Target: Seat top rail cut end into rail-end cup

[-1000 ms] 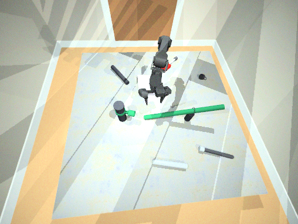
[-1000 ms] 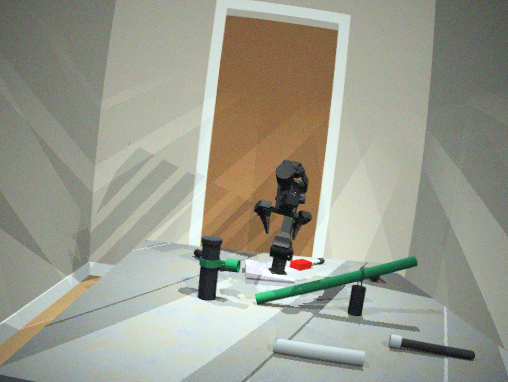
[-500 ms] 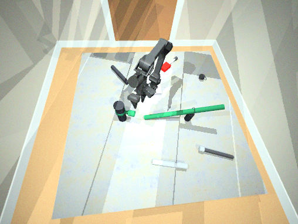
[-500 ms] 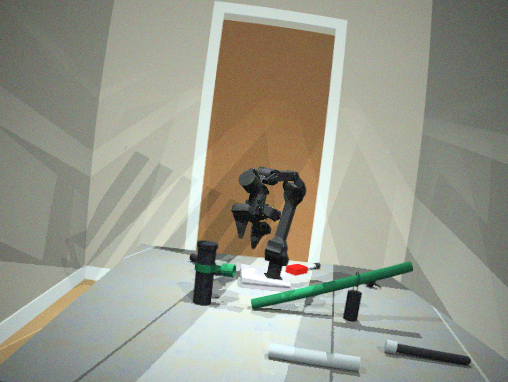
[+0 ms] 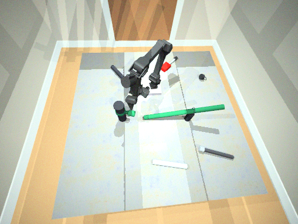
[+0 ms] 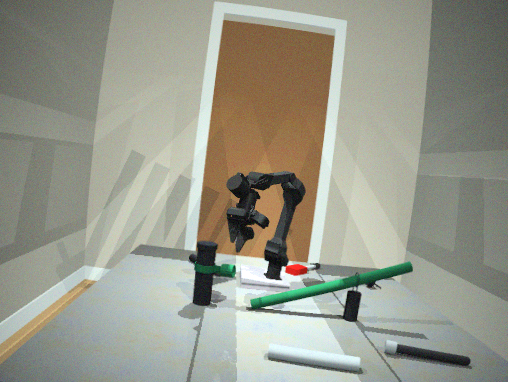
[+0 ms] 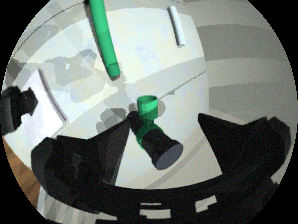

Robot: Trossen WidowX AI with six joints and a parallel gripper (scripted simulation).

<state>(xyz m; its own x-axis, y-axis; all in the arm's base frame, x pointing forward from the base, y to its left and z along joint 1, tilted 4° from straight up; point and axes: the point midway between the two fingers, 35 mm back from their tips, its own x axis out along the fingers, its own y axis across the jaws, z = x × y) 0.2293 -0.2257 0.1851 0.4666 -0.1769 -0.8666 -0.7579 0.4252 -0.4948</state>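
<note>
The green brace band lies 1 cm behind my gripper tip, 5 cm to the right of it and 8 cm below it. Round my gripper tip: white cylinder: 37 cm ahead, 15 cm to the left, 19 cm below; short dark post: 9 cm ahead, 40 cm to the left, 10 cm below; dark tube: 44 cm behind, 4 cm to the right, 19 cm below.
</note>
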